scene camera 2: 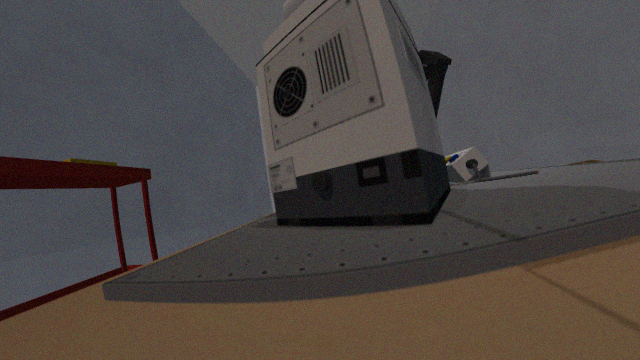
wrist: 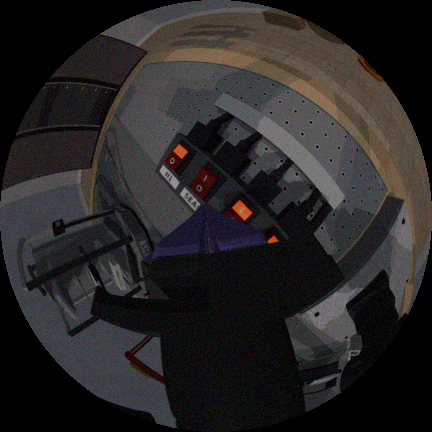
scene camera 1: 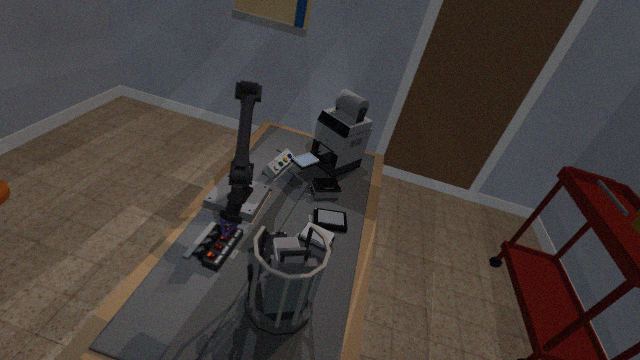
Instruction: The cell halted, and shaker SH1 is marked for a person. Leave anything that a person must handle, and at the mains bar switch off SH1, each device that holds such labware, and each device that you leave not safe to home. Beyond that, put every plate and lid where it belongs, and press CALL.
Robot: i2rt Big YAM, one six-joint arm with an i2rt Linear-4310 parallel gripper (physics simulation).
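Places are measured from the arm's base along level axes (x right, y ahead, z up), in millimetres.
Where they show: gripper, fingertip midpoint: (wrist: 204,209) (scene camera 1: 223,237); arm's base at its link origin: (wrist: 369,300).
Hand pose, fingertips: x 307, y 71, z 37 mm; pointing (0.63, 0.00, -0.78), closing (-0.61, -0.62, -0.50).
Each offset is from my fingertips to the centre of the thing. "*": to the spot under its first point.
The mains bar {dx +0, dy -41, dz -48 mm} (scene camera 1: 221,255) (wrist: 223,191) lies on the bench with a row of rocker switches. In the wrist view the H1 switch {dx +77, dy -12, dz -28 mm} (wrist: 176,156) glows orange; the switch labelled SEA… {dx +27, dy -9, dz -28 mm} (wrist: 204,182) is dark. The third switch {dx -23, dy -7, dz -28 mm} (wrist: 241,210) glows, and part of a fourth glowing one {* dx -68, dy -14, dz -26 mm} (wrist: 272,240) shows behind the fingers. My gripper (scene camera 1: 226,233) (wrist: 204,209) is shut and empty, its purple tips low over the bar beside the SEA… label, hiding the further labels. A white button box {dx -644, dy +7, dz -32 mm} (scene camera 1: 280,164) (scene camera 2: 468,166) has coloured buttons. A pale plate {dx -663, dy +151, dz +34 mm} (scene camera 1: 306,160) lies before the tall device (scene camera 1: 342,137) (scene camera 2: 330,120).
A round cage {dx +140, dy +295, dz +97 mm} (scene camera 1: 290,274) stands near the bar, with white labware showing in or behind it. A black-framed nest with a white top {* dx -350, dy +385, dz -45 mm} (scene camera 1: 331,219), a white block {dx -183, dy +348, dz +1 mm} (scene camera 1: 320,237) and a black-topped device {dx -570, dy +302, dz -12 mm} (scene camera 1: 326,187) stand along the right. A red cart (scene camera 1: 525,221) (scene camera 2: 75,176) stands beside the bench.
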